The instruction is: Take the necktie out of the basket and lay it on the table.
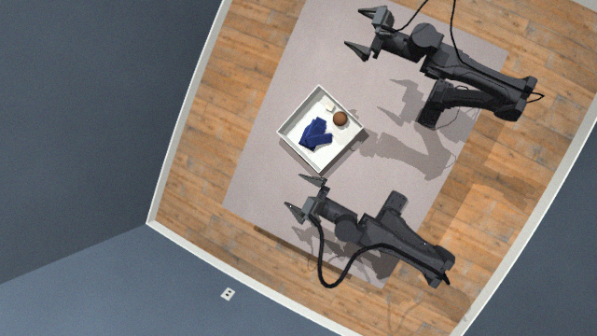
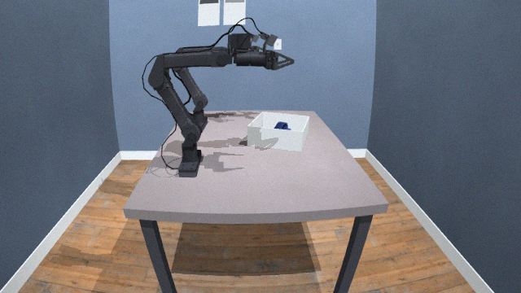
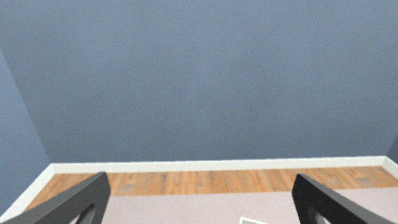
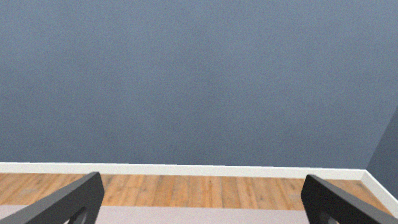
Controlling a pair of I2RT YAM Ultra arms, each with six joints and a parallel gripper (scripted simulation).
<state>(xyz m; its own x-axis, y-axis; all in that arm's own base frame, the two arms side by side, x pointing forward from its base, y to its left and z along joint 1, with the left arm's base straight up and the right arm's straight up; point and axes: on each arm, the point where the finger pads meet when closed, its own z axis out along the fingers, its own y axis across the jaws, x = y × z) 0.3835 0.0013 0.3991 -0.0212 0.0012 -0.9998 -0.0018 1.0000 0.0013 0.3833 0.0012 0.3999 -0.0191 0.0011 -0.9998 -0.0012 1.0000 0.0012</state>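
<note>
Right now my left hand is 40 cm above the white basket, 19 cm to the left of it and 4 cm short of it. Round my left hand: brown ball 39 cm below, 26 cm to the right, 3 cm behind; then small cream block 41 cm below, 30 cm to the right, 3 cm ahead.
</note>
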